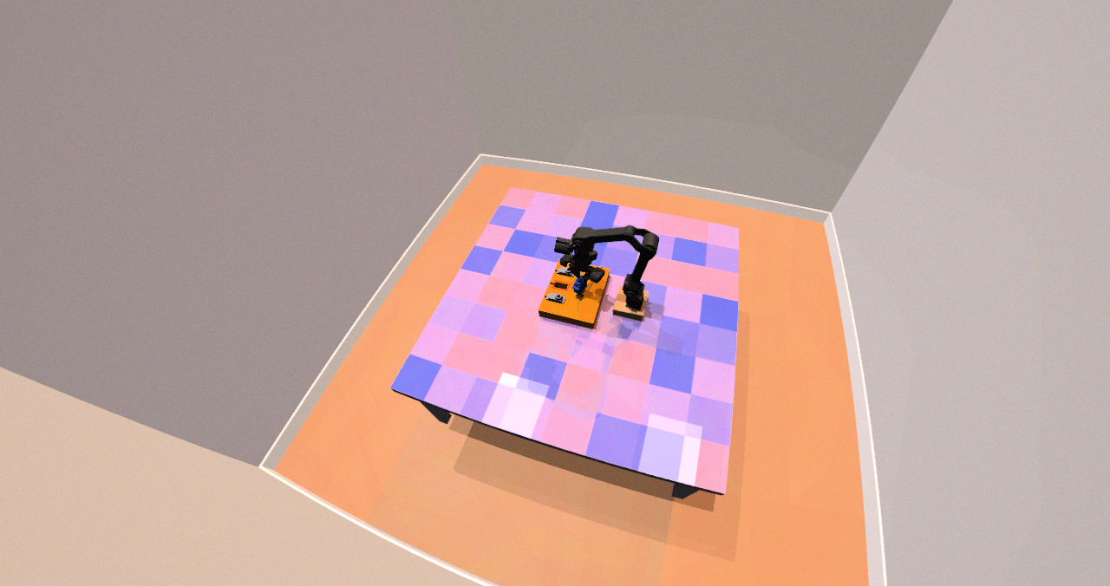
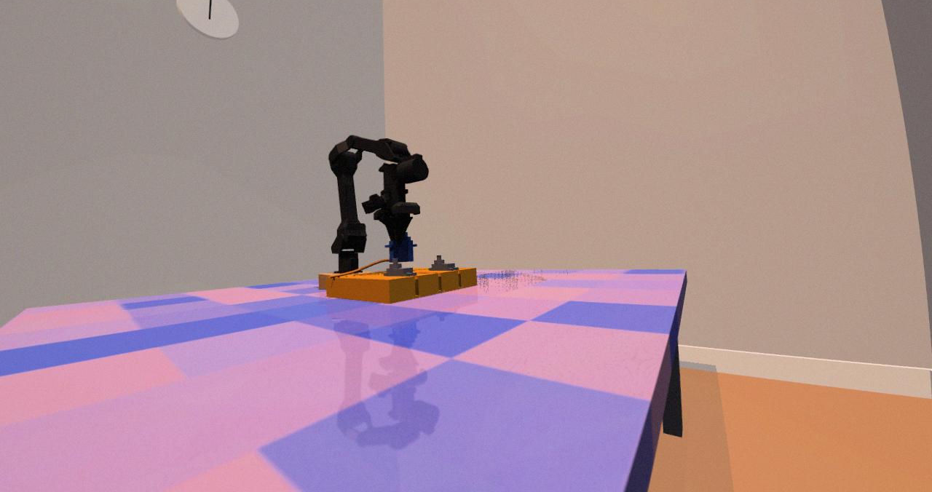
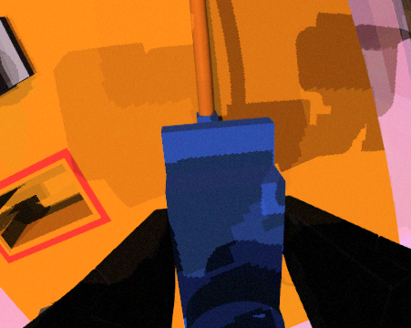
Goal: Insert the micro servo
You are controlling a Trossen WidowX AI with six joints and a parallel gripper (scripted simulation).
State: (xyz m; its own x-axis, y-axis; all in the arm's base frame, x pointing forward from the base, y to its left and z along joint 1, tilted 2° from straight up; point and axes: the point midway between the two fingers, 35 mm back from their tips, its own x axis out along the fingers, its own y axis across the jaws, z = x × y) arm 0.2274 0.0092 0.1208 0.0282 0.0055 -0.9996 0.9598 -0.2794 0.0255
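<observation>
Now: gripper tip 1 cm past the orange deck and 10 cm above it.
</observation>
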